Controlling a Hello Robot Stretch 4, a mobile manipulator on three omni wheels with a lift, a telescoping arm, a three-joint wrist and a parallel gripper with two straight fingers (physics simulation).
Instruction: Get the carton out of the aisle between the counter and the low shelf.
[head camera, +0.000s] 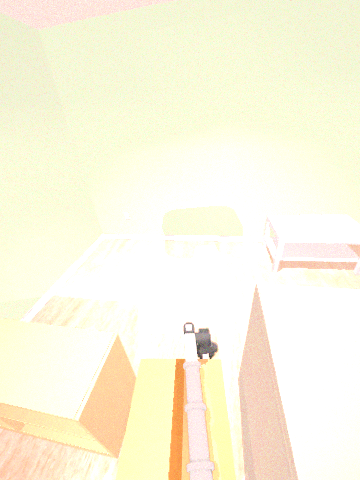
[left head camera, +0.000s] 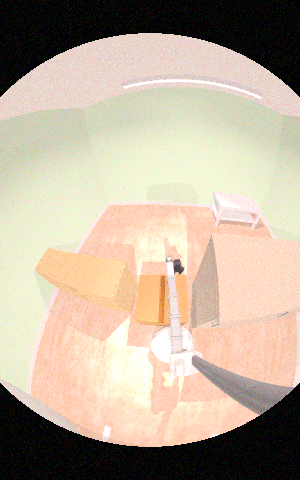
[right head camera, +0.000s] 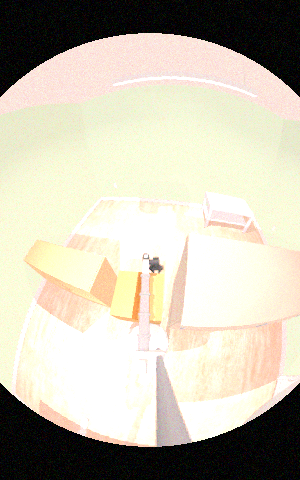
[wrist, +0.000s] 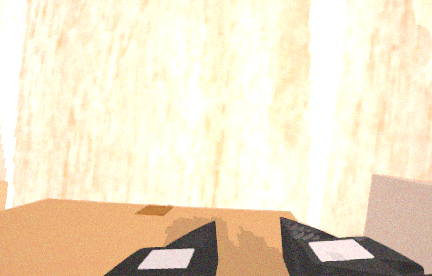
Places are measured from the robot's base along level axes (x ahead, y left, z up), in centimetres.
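Pixels of known places: gripper, fingertip midpoint: (head camera: 205, 358) (left head camera: 176, 274) (right head camera: 155, 272) (wrist: 248, 239).
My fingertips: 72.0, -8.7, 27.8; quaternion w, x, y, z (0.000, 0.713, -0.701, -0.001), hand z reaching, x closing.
Behind a point stands the place of what it marks, as x, y, z.
The carton (head camera: 155, 400) {49.3, 19.0, 37.9} (left head camera: 149, 300) {42.3, 19.0, 38.0} (right head camera: 125, 295) {43.0, 19.0, 37.9} (wrist: 100, 230) {68.3, 9.5, 12.8}, an orange-yellow box with a darker stripe, stands on the floor in the aisle. The low shelf (head camera: 50, 370) {56.5, 65.7, 58.3} (left head camera: 90, 275) {58.5, 70.6, 58.3} (right head camera: 70, 270) {55.4, 70.7, 58.4} is to its left, the pale counter (head camera: 320, 380) {33.3, -35.3, 88.3} (left head camera: 260, 280) {28.4, -53.6, 88.3} (right head camera: 230, 285) {30.2, -50.6, 88.3} (wrist: 400, 215) {67.0, -30.2, 6.8} to its right. The arm stretches out above the carton and hides part of its top. My gripper (head camera: 205, 342) (left head camera: 178, 266) (right head camera: 156, 265) (wrist: 248, 239) {72.0, -8.7, 27.8} is open above the carton's far edge. In the wrist view its fingers stand apart, with the carton's top below and no object held.
A small white table (head camera: 315, 227) {189.9, -145.2, 42.3} (left head camera: 235, 201) {188.8, -140.2, 42.3} (right head camera: 227, 204) {184.2, -138.7, 42.3} stands at the back right by the wall. The round white base (left head camera: 160, 345) {-0.3, 11.3, 18.7} shows close to the carton's near side. The carton has narrow gaps to the shelf and the counter.
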